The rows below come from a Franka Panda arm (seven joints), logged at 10 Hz.
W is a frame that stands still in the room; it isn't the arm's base.
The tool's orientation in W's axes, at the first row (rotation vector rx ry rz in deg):
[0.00, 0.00, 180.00]
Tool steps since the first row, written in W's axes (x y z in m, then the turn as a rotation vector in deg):
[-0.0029, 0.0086, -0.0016, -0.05, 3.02, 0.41]
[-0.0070, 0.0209, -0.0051, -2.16, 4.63, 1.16]
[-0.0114, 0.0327, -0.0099, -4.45, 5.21, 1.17]
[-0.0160, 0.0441, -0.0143, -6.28, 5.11, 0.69]
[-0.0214, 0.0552, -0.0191, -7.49, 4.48, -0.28]
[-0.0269, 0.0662, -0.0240, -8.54, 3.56, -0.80]
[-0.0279, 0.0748, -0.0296, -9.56, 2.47, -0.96]
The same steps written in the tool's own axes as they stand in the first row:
[0.0029, -0.0086, -0.0016, 0.05, -3.02, 0.41]
[0.0070, -0.0209, -0.0051, 2.16, -4.63, 1.16]
[0.0114, -0.0327, -0.0099, 4.45, -5.21, 1.17]
[0.0160, -0.0441, -0.0143, 6.28, -5.11, 0.69]
[0.0214, -0.0552, -0.0191, 7.49, -4.48, -0.28]
[0.0269, -0.0662, -0.0240, 8.54, -3.56, -0.80]
[0.0279, -0.0748, -0.0296, 9.56, -2.47, -0.96]

